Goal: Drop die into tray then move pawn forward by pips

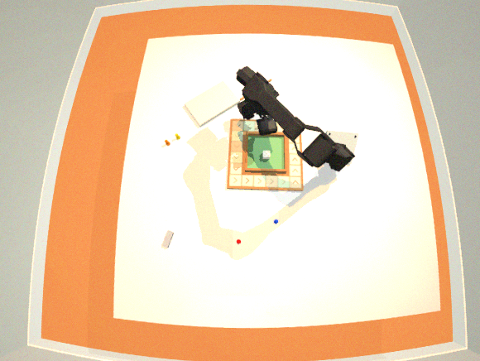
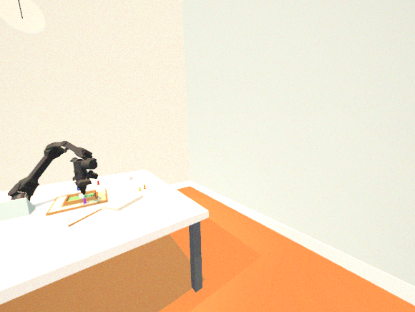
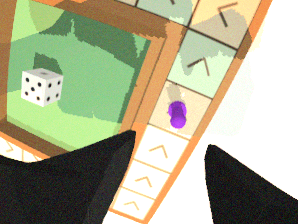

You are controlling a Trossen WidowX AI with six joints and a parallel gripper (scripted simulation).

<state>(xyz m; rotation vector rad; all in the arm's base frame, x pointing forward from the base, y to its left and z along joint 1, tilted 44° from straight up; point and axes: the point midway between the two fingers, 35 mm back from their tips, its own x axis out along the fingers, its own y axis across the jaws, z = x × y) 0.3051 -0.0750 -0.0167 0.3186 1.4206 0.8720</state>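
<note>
Now: gripper tip 50 mm above the purple pawn. Round my gripper tip: white die 120 mm to the left, 50 mm below, 40 mm behind; green dice tray 100 mm to the left, 70 mm below, 30 mm behind; thin stick 190 mm to the right, 70 mm below, 40 mm ahead.
</note>
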